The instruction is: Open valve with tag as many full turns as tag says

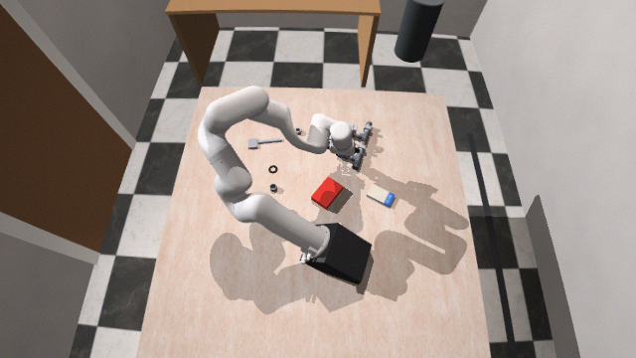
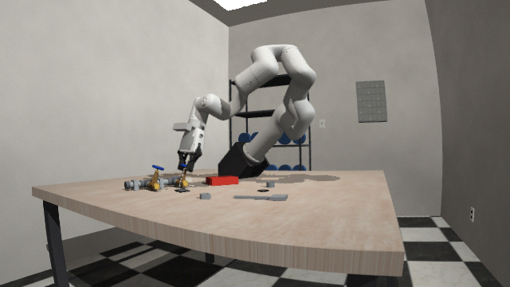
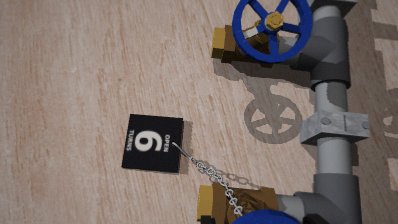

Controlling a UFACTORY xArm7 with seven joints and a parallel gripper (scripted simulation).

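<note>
Now: hand 70 mm short of the black tag, 60 mm to the right of it and 80 mm above it. The rest, counted from my hand: red block 170 mm behind, 20 mm to the left, 70 mm below; then white box 120 mm behind, 200 mm to the right, 80 mm below; then grey flat tool 390 mm to the left, 80 mm below.
</note>
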